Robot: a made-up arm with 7 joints. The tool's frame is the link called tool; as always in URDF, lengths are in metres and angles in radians. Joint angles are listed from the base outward.
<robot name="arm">
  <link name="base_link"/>
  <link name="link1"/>
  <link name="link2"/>
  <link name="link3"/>
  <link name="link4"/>
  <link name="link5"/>
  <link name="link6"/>
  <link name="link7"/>
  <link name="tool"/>
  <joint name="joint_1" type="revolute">
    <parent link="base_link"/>
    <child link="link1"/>
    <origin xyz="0 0 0.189"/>
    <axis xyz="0 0 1"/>
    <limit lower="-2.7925" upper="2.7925"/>
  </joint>
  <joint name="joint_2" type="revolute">
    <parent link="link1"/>
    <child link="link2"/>
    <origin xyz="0 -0.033 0.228"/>
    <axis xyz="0 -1 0"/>
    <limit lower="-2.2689" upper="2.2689"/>
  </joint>
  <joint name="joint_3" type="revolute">
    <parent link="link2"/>
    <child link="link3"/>
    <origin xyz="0 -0.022 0.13"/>
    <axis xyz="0 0 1"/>
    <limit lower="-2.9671" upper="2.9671"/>
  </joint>
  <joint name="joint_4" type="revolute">
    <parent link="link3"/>
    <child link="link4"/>
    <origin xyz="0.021 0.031 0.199"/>
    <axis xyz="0 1 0"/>
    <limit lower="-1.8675" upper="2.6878"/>
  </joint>
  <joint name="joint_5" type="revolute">
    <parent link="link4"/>
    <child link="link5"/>
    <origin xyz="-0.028 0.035 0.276"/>
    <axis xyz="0 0 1"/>
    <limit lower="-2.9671" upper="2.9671"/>
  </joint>
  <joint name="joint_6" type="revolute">
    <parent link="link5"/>
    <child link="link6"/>
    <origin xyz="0 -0.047 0.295"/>
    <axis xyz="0 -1 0"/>
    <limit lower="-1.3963" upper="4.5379"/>
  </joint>
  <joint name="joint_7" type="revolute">
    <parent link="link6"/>
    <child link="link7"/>
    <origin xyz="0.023 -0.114 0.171"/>
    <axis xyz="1 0 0"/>
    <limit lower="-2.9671" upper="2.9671"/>
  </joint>
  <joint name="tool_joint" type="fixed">
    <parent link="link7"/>
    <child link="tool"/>
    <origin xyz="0 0 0" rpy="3.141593 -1.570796 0"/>
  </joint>
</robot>
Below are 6 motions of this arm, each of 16 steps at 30 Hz.
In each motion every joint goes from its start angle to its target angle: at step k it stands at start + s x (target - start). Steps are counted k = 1, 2, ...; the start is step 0. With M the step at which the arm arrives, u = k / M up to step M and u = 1 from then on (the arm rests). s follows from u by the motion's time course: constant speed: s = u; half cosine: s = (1 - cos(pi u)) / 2; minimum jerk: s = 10 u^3 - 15 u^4 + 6 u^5.
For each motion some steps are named. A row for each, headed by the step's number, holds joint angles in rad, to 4 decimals.
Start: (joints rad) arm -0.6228 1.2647 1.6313 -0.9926 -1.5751 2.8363 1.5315
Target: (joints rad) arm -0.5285 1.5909 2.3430 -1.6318 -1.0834 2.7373 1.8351
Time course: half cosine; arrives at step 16
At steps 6, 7, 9, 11, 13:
6: -0.5937 1.3654 1.8510 -1.1899 -1.4233 2.8057 1.6252
7: -0.5848 1.3960 1.9177 -1.2498 -1.3772 2.7965 1.6537
9: -0.5665 1.4596 2.0566 -1.3746 -1.2813 2.7771 1.7129
11: -0.5495 1.5184 2.1848 -1.4898 -1.1927 2.7593 1.7676
13: -0.5364 1.5634 2.2830 -1.5779 -1.1248 2.7456 1.8095

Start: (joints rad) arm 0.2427 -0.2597 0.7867 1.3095 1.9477 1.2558 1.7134
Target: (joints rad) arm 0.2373 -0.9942 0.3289 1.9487 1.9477 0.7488 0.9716
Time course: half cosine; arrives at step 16
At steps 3, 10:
3: 0.2422 -0.3216 0.7481 1.3634 1.9477 1.2131 1.6509
10: 0.2390 -0.7675 0.4702 1.7514 1.9477 0.9053 1.2006

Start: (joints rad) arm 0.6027 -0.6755 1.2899 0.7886 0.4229 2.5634 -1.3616
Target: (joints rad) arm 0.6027 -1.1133 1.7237 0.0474 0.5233 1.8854 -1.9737
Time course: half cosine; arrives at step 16
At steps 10, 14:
10: 0.6027 -0.9782 1.5898 0.2762 0.4923 2.0947 -1.7848
14: 0.6027 -1.0966 1.7072 0.0756 0.5195 1.9112 -1.9504

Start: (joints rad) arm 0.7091 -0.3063 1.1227 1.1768 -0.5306 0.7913 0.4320
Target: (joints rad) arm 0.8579 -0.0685 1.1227 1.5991 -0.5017 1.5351 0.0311
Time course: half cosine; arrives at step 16
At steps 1, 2, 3, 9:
1: 0.7105 -0.3040 1.1227 1.1809 -0.5303 0.7984 0.4281
2: 0.7148 -0.2972 1.1227 1.1929 -0.5295 0.8196 0.4167
3: 0.7216 -0.2863 1.1227 1.2124 -0.5282 0.8540 0.3982
9: 0.7980 -0.1642 1.1227 1.4291 -0.5133 1.2358 0.1924

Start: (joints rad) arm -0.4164 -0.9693 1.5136 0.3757 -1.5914 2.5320 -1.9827
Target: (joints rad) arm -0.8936 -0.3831 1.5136 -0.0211 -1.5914 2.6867 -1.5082
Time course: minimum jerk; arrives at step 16
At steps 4, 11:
4: -0.4658 -0.9086 1.5136 0.3346 -1.5914 2.5480 -1.9336
11: -0.8077 -0.4886 1.5136 0.0503 -1.5914 2.6589 -1.5936

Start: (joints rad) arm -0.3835 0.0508 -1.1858 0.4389 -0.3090 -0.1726 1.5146
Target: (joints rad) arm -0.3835 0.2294 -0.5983 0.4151 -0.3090 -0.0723 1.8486
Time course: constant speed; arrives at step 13
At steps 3, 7, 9, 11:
3: -0.3835 0.0920 -1.0502 0.4334 -0.3090 -0.1495 1.5917
7: -0.3835 0.1470 -0.8695 0.4261 -0.3090 -0.1186 1.6944
9: -0.3835 0.1744 -0.7791 0.4224 -0.3090 -0.1032 1.7458
11: -0.3835 0.2019 -0.6887 0.4188 -0.3090 -0.0877 1.7972

